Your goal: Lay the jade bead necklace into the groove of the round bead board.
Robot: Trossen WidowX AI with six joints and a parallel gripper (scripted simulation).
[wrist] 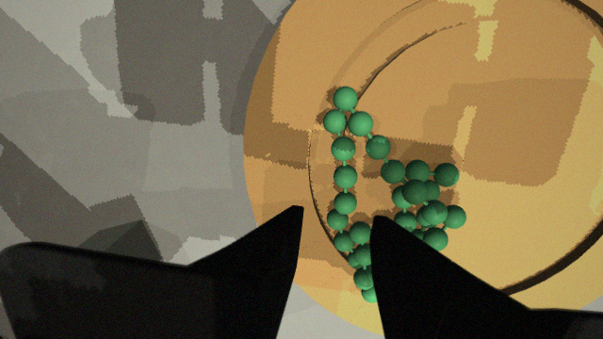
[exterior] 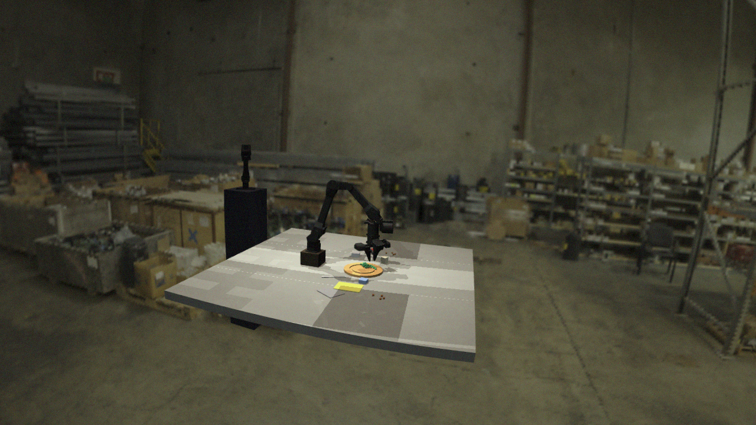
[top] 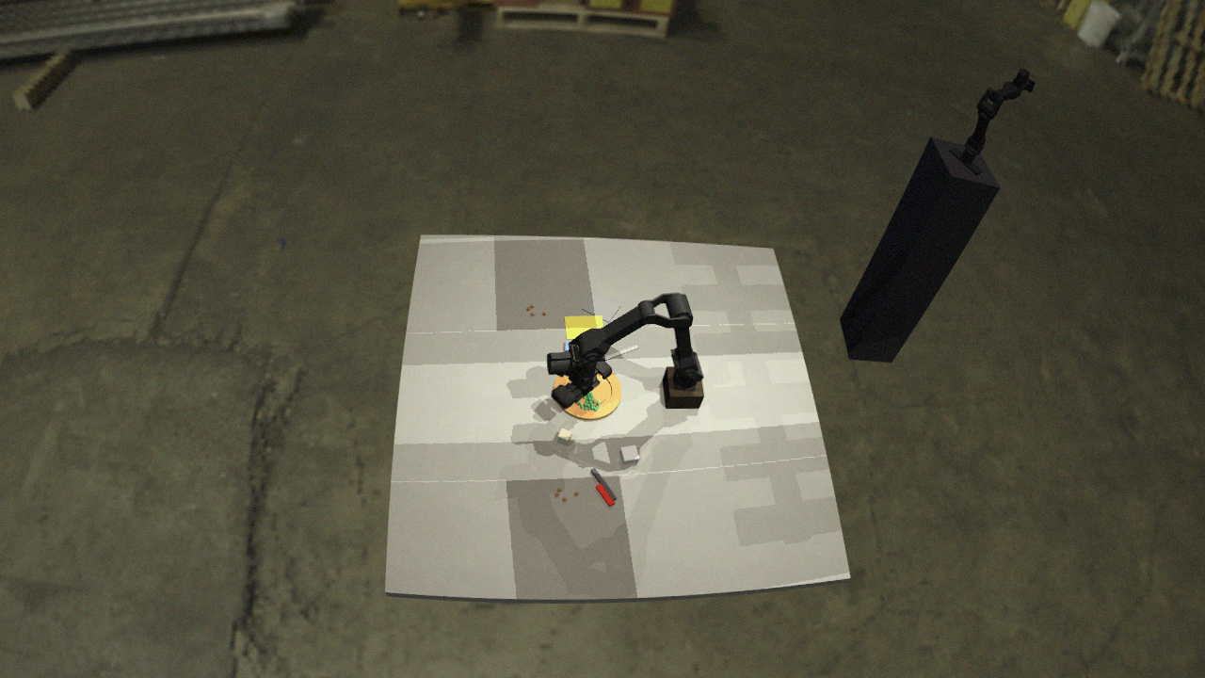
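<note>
Now: gripper tip 30 mm short of the cream cube, 120 mm to the right of it and 20 mm above it. The rest, counted from my gripper tip: red-handled tool (80 mm behind, 270 mm to the left, 40 mm below); then white strip (130 mm behind, 210 mm to the right, 40 mm below); then blue block (30 mm ahead, 200 mm to the right, 30 mm below).
</note>
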